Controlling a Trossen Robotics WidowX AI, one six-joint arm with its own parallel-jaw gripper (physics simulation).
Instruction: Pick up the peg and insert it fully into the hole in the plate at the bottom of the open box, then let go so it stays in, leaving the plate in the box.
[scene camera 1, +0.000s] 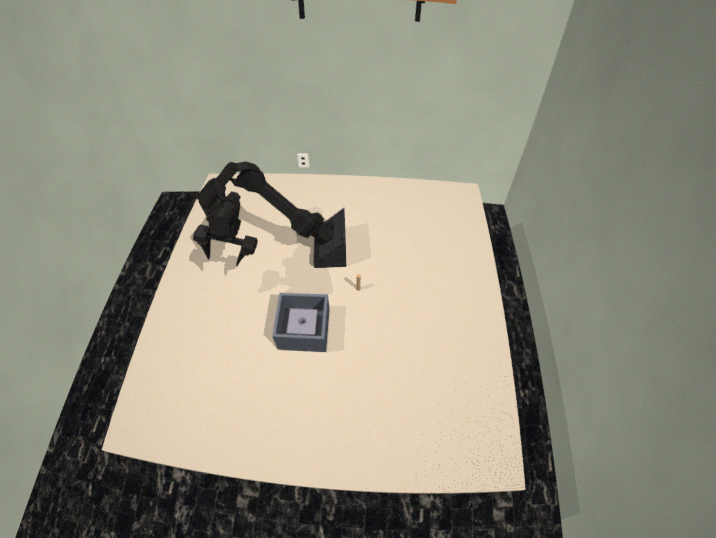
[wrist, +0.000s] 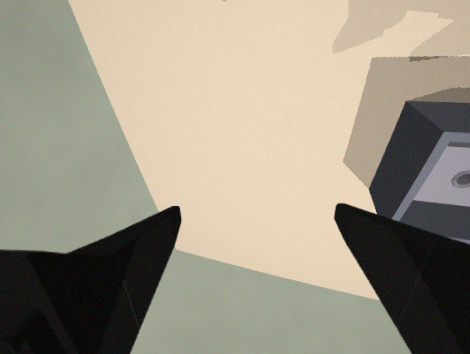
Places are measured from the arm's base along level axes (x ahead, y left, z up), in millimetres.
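Pixels of known places: gripper, fingertip midpoint: (scene camera 1: 222, 262) (wrist: 257, 212); arm's base, origin of the base link: (scene camera 1: 327, 234).
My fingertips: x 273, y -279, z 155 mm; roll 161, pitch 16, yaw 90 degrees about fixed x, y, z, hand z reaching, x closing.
For each thing: its top centre in the pictures, then the offset to it from my fingertips. "spot": a spot on its surface instead. Level surfaces: height alone.
- small tan peg, middle of its top: (scene camera 1: 358, 275) dx -105, dy +407, dz -162 mm
- grey-blue open box, middle of its top: (scene camera 1: 300, 314) dx +74, dy +242, dz -144 mm
- pale lilac plate, middle of its top: (wrist: 466, 180) (scene camera 1: 302, 320) dx +74, dy +242, dz -181 mm
- round hole, surface spot: (wrist: 463, 179) (scene camera 1: 304, 324) spot: dx +80, dy +248, dz -194 mm
- cream table top, its level: dz -242 mm
A small tan peg (scene camera 1: 358, 282) stands upright on the table, to the right of and behind the open box. The grey-blue open box (scene camera 1: 302, 343) (wrist: 388, 160) has a pale lilac plate (scene camera 1: 295, 329) (wrist: 440, 174) at its bottom, with a round hole (scene camera 1: 302, 320) (wrist: 463, 179) that looks empty. My gripper (scene camera 1: 223, 261) (wrist: 257, 212) is open and empty. It hangs above the table at the back left, well away from the peg and to the left of and behind the box. The peg does not show in the wrist view.
The cream table top (scene camera 1: 399, 393) (wrist: 240, 125) carries the box and the peg. The arm's dark base plate (scene camera 1: 338, 254) stands just behind the peg and the box. The arm's upper links (scene camera 1: 277, 199) reach left from it. A wall with an outlet (scene camera 1: 303, 160) is behind the table.
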